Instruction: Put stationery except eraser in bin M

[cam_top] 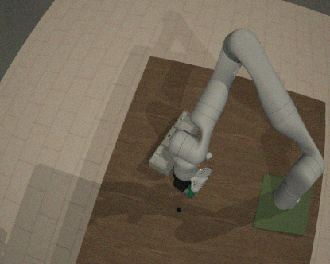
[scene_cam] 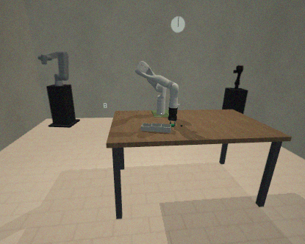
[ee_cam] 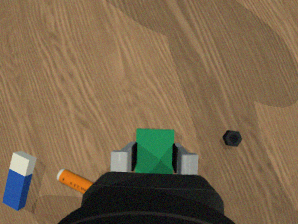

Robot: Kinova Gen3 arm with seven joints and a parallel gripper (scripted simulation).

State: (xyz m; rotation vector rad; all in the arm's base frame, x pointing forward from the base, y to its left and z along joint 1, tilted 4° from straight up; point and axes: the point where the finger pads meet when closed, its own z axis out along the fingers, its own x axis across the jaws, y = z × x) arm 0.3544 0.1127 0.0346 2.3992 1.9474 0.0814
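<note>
The bin is 15 cm to the right of my hand and 12 cm ahead of it. From my hand the other things lie so: orange stick-like thing (8 cm to the right, 2 cm ahead, 1 cm below); small black thing (8 cm to the left, 2 cm below); green notepad (1 cm below).
</note>
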